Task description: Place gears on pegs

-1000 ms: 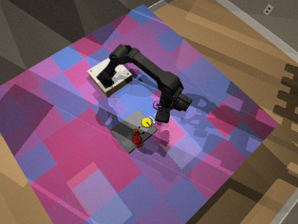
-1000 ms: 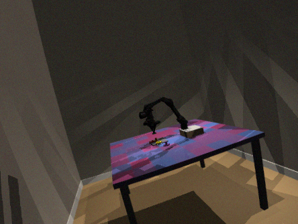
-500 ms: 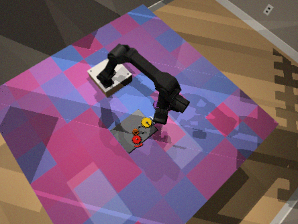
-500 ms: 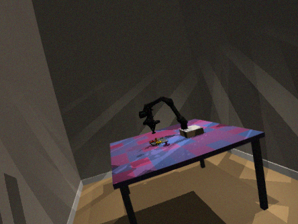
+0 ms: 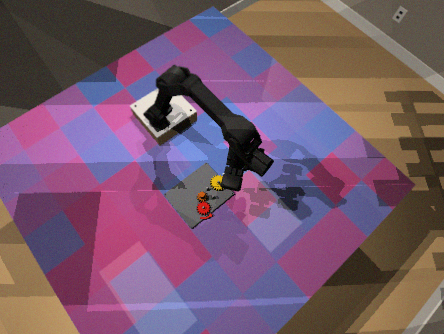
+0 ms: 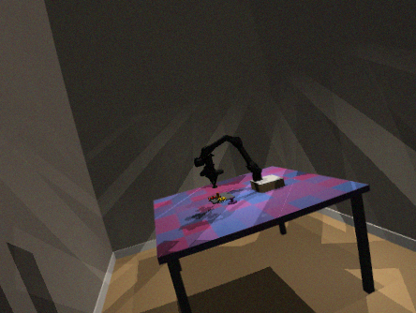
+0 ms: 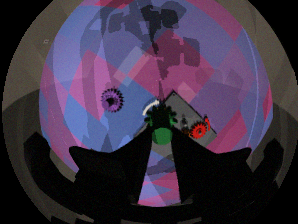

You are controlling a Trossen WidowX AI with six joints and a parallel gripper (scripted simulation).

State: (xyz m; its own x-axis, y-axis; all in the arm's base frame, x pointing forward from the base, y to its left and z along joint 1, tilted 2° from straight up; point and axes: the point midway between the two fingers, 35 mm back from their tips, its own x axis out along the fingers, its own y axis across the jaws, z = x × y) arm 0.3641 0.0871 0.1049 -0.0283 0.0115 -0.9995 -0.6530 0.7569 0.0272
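My gripper tip is 120 mm to the left of the orange gear, 120 mm above it and 20 mm past it. Round my gripper tip: purple gear: 130 mm below, 90 mm to the left, 90 mm behind; yellow gear: 130 mm below, 40 mm to the right, 30 mm behind; green gear: 10 mm below.
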